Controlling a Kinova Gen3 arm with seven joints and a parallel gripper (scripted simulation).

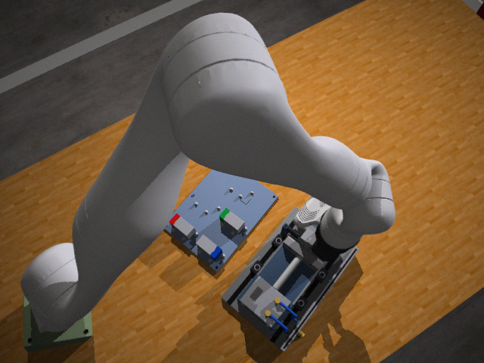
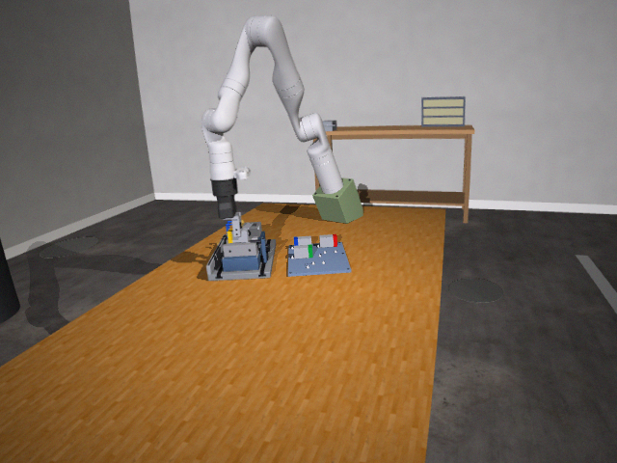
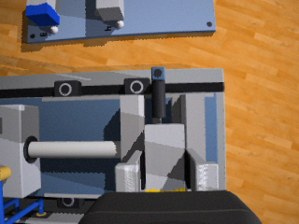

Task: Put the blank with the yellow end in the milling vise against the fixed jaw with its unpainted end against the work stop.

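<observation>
The yellow-ended blank lies 2 cm below my hand. Round my hand: moving jaw 6 cm below, 3 cm behind; dark work stop 5 cm to the left, 4 cm below, 2 cm behind; fixed jaw 6 cm below, 2 cm ahead, 1 cm to the left.
</observation>
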